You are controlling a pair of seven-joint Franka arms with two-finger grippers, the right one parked.
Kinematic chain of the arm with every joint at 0, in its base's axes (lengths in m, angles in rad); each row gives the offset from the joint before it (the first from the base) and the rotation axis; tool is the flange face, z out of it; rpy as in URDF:
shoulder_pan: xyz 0 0 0.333 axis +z
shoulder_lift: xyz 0 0 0 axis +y
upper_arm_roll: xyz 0 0 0.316 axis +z
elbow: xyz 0.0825 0 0 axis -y
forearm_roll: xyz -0.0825 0 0.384 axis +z
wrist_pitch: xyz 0 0 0 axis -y
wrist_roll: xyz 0.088 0 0 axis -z
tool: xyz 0 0 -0.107 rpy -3.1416 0 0
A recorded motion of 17 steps. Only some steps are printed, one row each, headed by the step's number.
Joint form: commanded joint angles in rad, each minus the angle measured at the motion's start. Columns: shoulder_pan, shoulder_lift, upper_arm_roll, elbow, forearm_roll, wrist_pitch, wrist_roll.
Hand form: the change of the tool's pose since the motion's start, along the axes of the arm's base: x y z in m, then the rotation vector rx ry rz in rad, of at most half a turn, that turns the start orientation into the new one. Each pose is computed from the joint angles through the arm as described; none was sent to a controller.
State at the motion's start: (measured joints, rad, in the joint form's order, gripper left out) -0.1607 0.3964 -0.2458 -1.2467 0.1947 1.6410 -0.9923
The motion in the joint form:
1: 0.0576 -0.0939 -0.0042 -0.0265 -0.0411 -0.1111 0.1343
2: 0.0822 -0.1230 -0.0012 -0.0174 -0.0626 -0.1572 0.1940
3: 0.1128 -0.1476 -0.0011 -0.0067 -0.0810 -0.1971 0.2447
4: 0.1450 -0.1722 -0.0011 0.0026 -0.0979 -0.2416 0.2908
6: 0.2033 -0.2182 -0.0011 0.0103 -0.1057 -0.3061 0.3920
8: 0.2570 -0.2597 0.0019 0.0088 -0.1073 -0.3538 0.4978
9: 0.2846 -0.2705 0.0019 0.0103 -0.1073 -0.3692 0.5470
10: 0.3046 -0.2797 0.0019 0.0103 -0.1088 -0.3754 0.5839
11: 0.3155 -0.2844 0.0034 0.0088 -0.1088 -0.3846 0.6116
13: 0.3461 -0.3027 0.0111 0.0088 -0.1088 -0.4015 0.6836
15: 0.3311 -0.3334 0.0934 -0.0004 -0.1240 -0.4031 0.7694
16: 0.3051 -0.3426 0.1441 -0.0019 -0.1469 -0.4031 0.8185
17: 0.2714 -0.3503 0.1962 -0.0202 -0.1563 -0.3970 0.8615
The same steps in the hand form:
1: -0.0247 0.0372 0.0384 0.0000 0.0615 -0.0712
2: -0.0328 0.0543 0.0567 -0.0110 0.0788 -0.1000
3: -0.0395 0.0729 0.0732 -0.0231 0.0907 -0.1183
4: -0.0477 0.0920 0.0884 -0.0334 0.1069 -0.1313
6: -0.0632 0.1268 0.1134 -0.0330 0.1244 -0.1715
8: -0.0782 0.1586 0.1321 -0.0292 0.1392 -0.2178
9: -0.0823 0.1739 0.1375 -0.0296 0.1455 -0.2382
10: -0.0854 0.1845 0.1420 -0.0309 0.1450 -0.2551
11: -0.0877 0.1911 0.1432 -0.0315 0.1529 -0.2697
13: -0.0954 0.2107 0.1515 -0.0310 0.1568 -0.3020
15: -0.1063 0.2404 0.1630 -0.0370 0.1429 -0.3250
16: -0.1100 0.2488 0.1669 -0.0549 0.1346 -0.3569
17: -0.1114 0.2559 0.1635 -0.0631 0.1396 -0.3846

